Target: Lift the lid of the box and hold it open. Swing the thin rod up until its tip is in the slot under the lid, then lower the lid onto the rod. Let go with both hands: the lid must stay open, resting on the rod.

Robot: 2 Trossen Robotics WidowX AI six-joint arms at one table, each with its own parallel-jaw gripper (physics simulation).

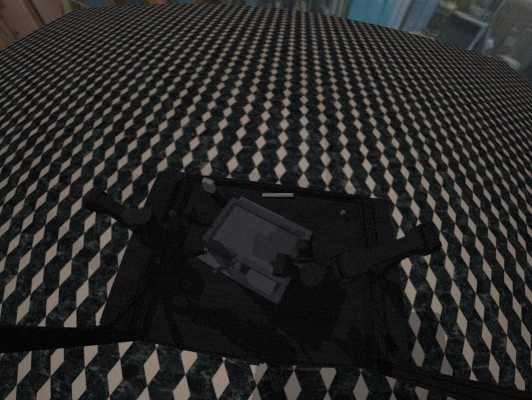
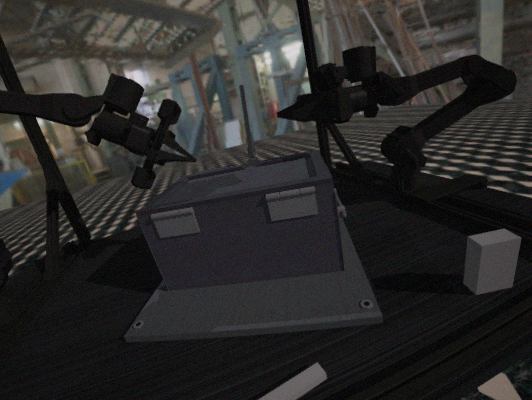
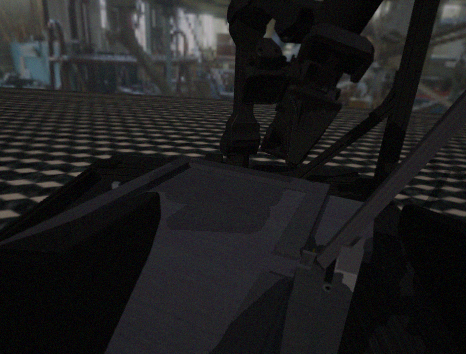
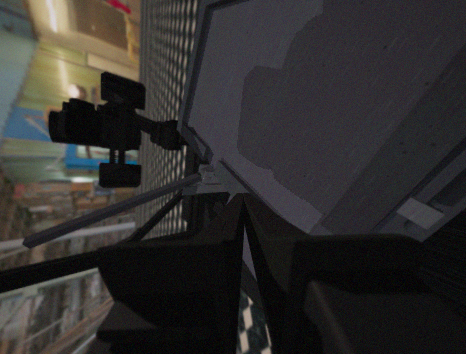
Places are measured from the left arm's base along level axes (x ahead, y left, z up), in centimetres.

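Where they show: left gripper, fingertip midpoint: (image 1: 210, 238) (image 2: 284, 115) (image 3: 278, 210) (image 4: 127, 135); right gripper, fingertip midpoint: (image 1: 271, 263) (image 2: 195, 160) (image 3: 291, 164) (image 4: 242, 199); left arm's base, origin of the base link: (image 1: 158, 243) (image 2: 406, 187); right arm's base, origin of the base link: (image 1: 371, 270) (image 2: 7, 319).
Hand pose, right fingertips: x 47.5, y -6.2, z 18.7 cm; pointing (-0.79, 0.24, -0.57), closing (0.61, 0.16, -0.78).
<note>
Each offset is from my right fingertips to the top centre of the thing. "pt": to the spot under its first point. Level surfaces: height alone.
The grey box (image 2: 244, 242) stands on its grey base plate @[pt dx -3.4, dy +25.9, dz -19.4 cm] (image 2: 264, 307). Its lid @[dx -6.8, dy +9.4, dz -4.2 cm] (image 1: 252, 234) (image 2: 241, 180) (image 3: 224, 211) (image 4: 302, 105) lies down on the box. The thin rod (image 2: 247, 123) (image 3: 365, 214) (image 4: 126, 204) stands up from its pivot at the box's far side. My left gripper (image 1: 218, 248) (image 2: 282, 113) (image 3: 278, 210) is open and empty, level with the lid's top, with the rod close beside one finger. My right gripper (image 1: 280, 263) (image 2: 190, 159) (image 3: 291, 164) (image 4: 242, 199) is shut on nothing, its tips close to the lid's edge.
The box sits on a black mat @[dz -20.6 cm] (image 1: 324, 214) on a checkered table (image 1: 304, 99). A white strip @[dx +0.8, dy +38.9, dz -19.6 cm] (image 1: 277, 194) (image 2: 300, 382) and a small white block @[dx -32.2, dy +37.1, dz -13.0 cm] (image 1: 208, 185) lie on the mat. A black frame post (image 2: 310, 59) rises behind the box.
</note>
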